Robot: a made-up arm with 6 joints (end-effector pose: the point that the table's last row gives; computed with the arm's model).
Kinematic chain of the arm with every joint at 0, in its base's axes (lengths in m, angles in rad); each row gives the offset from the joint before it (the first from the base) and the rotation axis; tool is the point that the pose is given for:
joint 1: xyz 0 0 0.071 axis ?
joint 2: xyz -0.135 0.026 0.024 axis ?
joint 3: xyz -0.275 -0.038 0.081 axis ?
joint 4: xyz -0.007 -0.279 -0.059 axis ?
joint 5: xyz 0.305 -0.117 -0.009 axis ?
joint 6: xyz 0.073 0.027 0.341 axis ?
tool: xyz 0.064 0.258 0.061
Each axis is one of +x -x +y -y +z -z.
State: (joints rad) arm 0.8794 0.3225 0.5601 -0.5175 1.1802 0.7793
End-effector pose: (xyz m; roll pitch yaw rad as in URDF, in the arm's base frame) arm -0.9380 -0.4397 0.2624 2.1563 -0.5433 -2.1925
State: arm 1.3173 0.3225 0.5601 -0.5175 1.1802 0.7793
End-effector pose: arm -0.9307 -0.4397 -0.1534 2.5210 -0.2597 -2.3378
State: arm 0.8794 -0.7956 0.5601 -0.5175 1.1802 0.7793
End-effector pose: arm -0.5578 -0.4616 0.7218 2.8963 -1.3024 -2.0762
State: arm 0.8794 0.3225 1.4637 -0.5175 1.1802 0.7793
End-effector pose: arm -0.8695 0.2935 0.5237 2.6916 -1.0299 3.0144
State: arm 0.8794 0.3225 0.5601 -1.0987 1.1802 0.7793
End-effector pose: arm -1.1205 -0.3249 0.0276 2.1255 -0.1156 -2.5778
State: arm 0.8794 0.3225 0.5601 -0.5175 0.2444 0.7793
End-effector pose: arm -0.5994 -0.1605 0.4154 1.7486 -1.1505 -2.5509
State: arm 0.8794 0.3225 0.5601 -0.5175 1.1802 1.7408
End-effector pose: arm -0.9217 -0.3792 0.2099 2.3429 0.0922 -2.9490
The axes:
joint 1: -y
joint 2: -z
joint 3: -x
joint 4: +z
joint 5: +x
joint 6: -y

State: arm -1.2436 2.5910 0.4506 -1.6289 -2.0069 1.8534
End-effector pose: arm -0.1986 0.7881 0.4076 -2.6123 -0.5836 -2.5180
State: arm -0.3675 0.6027 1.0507 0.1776 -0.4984 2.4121
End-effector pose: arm -0.0899 0.1144 0.2094 -1.1302 -0.2384 1.8236
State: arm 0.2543 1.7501 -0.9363 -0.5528 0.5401 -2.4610
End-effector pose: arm -0.6407 0.0973 -0.2002 1.8832 -0.4702 0.3839
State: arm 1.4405 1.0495 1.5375 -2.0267 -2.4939 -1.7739
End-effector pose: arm -0.7794 0.3223 -0.7268 -1.6195 -0.4244 1.0256
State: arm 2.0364 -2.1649 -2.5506 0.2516 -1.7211 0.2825
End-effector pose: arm -0.3092 0.0050 -0.3985 -1.0826 0.2829 1.7956
